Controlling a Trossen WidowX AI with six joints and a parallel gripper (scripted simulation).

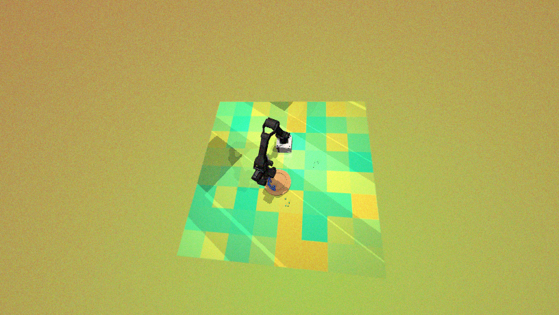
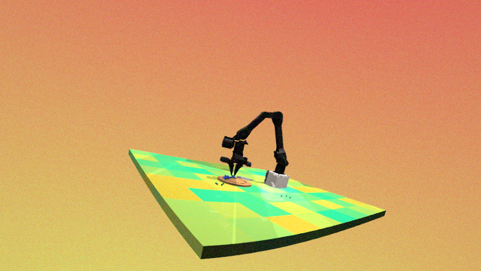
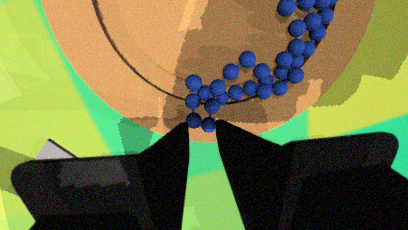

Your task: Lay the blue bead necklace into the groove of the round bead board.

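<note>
Now: gripper tip 70 mm to the right of the round bead board, 40 mm short of it and 10 mm above it. Also, from my gripper tip: flat grey piece 130 mm behind, 30 mm to the right, 20 mm below.
</note>
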